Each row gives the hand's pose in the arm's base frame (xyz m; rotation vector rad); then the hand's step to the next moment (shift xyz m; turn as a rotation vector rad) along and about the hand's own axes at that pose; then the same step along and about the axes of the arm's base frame.
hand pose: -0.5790 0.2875 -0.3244 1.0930 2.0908 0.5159
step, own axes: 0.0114 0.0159 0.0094 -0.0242 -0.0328 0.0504
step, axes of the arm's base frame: 0.0112 0.0186 -0.0010 0.0291 -0.0373 -0.0443
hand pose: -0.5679 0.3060 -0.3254 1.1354 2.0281 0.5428
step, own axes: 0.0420 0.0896 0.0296 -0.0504 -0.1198 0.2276
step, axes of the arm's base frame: 0.0572 0.0827 0.0236 0.1270 -0.1035 -0.2046
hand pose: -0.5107 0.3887 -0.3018 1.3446 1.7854 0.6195
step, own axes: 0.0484 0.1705 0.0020 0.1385 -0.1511 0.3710
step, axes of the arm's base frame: 0.0906 0.0994 0.1155 0.2060 0.0540 -0.3665
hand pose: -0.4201 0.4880 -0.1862 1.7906 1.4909 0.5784
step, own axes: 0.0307 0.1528 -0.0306 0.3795 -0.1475 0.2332
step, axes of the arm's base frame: 0.0828 0.0268 0.1329 0.1627 0.3204 -0.3017
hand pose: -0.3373 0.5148 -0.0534 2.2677 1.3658 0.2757
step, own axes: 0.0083 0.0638 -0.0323 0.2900 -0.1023 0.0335
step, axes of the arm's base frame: 0.0406 -0.0082 0.0589 0.0740 0.2832 -0.1000
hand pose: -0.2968 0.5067 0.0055 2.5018 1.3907 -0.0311
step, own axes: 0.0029 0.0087 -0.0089 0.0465 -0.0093 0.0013
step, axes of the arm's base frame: 0.0078 0.0003 0.0101 0.0173 0.0429 -0.0105
